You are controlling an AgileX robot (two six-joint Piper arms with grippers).
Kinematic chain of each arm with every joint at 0, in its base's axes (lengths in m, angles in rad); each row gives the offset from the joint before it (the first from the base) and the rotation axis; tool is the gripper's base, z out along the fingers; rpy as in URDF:
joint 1: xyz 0 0 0.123 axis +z
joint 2: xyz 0 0 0 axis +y
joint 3: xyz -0.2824 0 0.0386 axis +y
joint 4: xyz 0.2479 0 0.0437 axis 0.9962 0 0.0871
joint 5: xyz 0 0 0 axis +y
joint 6: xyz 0.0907 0 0.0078 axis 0.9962 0 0.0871
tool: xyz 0 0 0 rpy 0 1.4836 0
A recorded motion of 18 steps. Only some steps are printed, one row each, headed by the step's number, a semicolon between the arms.
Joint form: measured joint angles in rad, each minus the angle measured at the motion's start. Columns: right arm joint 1, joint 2, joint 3, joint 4, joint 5, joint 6; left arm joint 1, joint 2, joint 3, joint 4, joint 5, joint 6.
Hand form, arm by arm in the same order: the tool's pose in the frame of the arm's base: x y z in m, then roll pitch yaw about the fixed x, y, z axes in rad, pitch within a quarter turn. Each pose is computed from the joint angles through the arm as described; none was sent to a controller.
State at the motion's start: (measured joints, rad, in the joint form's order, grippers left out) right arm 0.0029 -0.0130 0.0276 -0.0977 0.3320 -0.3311; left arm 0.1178 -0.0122 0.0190 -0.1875 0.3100 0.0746
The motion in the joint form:
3: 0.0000 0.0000 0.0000 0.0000 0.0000 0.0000; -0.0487 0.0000 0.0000 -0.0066 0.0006 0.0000
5: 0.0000 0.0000 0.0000 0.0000 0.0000 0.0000; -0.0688 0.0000 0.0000 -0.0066 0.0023 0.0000
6: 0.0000 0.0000 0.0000 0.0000 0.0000 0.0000; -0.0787 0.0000 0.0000 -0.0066 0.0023 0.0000
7: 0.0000 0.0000 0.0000 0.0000 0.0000 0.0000; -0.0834 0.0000 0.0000 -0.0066 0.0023 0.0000
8: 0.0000 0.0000 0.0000 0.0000 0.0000 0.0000; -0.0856 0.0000 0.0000 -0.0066 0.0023 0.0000
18: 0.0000 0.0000 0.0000 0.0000 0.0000 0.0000; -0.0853 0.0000 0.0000 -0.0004 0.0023 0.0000
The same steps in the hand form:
3: 0.0536 -0.0028 0.1747 -2.1329 1.0720 -2.1061; 0.0541 -0.0017 0.1798 -2.6452 1.3150 -2.6226
5: 0.0536 -0.0028 0.1747 -2.1329 1.0720 -2.1061; 0.0541 -0.0028 0.1796 -2.6481 1.3135 -2.6459
6: 0.0536 -0.0028 0.1747 -2.1329 1.0720 -2.1061; 0.0540 -0.0033 0.1796 -2.6481 1.3135 -2.6558
7: 0.0536 -0.0028 0.1747 -2.1329 1.0720 -2.1061; 0.0540 -0.0036 0.1796 -2.6481 1.3135 -2.6605
8: 0.0536 -0.0028 0.1747 -2.1329 1.0720 -2.1061; 0.0540 -0.0037 0.1796 -2.6481 1.3135 -2.6627
18: 0.0536 -0.0028 0.1747 -2.1329 1.0720 -2.1061; 0.0540 -0.0035 0.1796 -2.6703 1.3161 -2.6833

